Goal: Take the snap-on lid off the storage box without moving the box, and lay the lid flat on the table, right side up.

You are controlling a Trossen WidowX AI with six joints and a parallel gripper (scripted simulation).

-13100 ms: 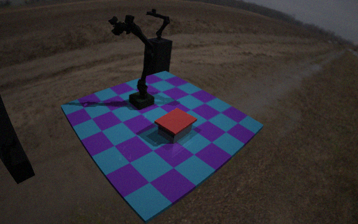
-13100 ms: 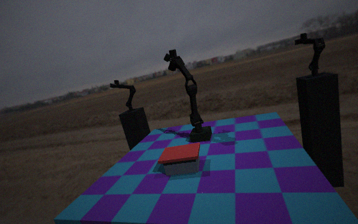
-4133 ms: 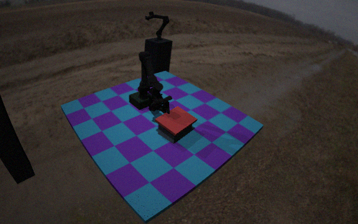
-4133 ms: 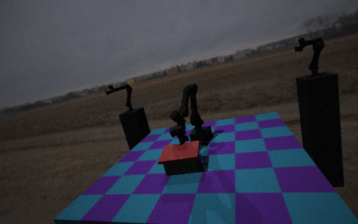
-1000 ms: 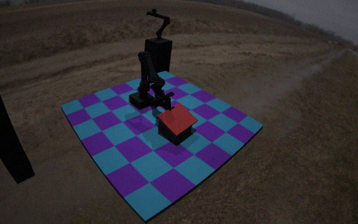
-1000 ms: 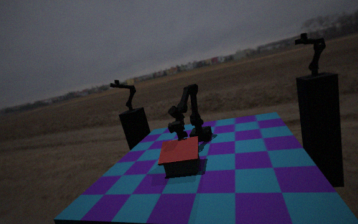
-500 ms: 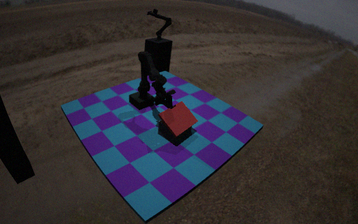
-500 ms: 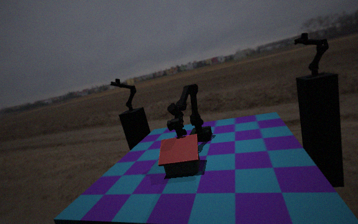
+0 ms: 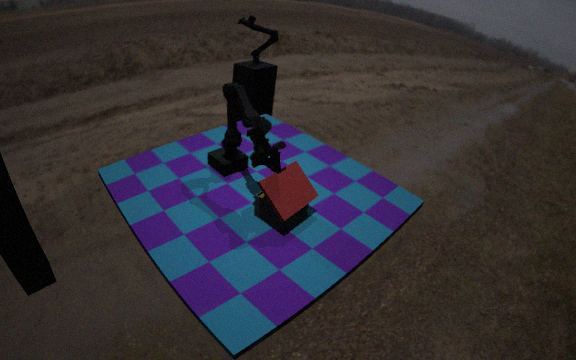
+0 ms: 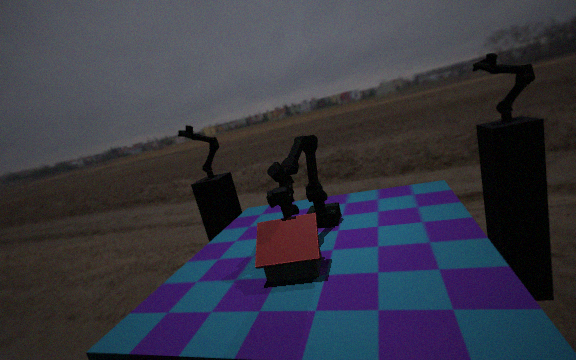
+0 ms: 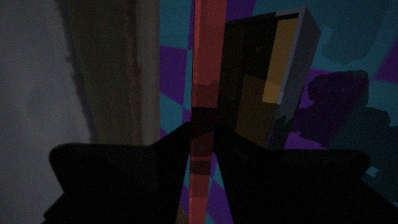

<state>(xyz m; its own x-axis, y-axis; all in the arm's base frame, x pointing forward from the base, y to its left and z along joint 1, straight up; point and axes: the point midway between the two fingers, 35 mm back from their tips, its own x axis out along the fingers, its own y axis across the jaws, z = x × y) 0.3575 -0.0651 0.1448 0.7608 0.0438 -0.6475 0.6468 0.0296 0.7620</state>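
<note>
Now: gripper tip 70 mm short of the red lid and 50 mm above it. Also, from my gripper tip: storage box (140 mm below, 40 mm ahead).
</note>
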